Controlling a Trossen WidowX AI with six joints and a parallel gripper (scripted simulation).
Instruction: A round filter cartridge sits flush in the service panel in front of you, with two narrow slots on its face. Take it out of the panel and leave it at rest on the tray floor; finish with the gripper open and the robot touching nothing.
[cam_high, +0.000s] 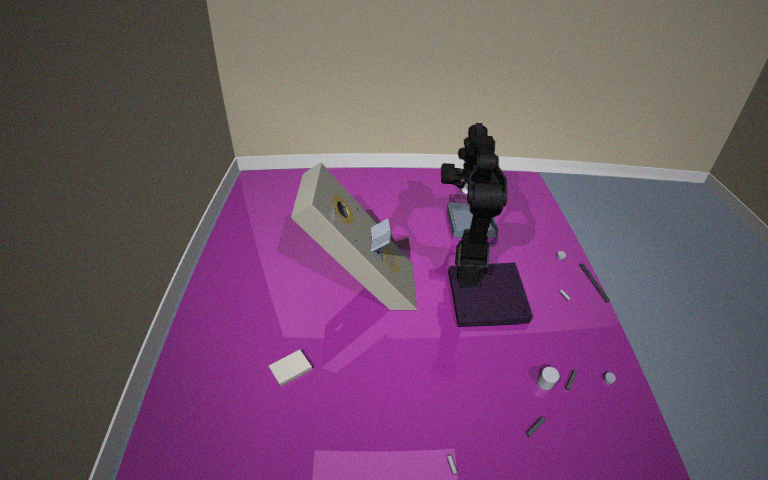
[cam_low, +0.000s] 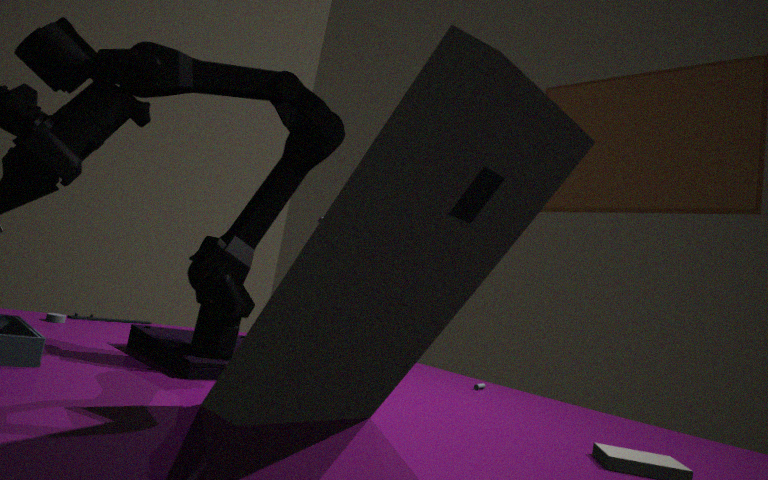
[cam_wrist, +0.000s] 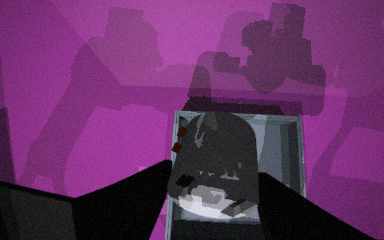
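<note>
The grey tray lies 14 cm below my gripper tip and 4 cm behind it. Round my gripper tip: round grey filter cartridge: right at my gripper tip; beige service panel: 33 cm ahead, 30 cm to the left, 4 cm above; white block: 58 cm to the left, 49 cm ahead, 14 cm below.
</note>
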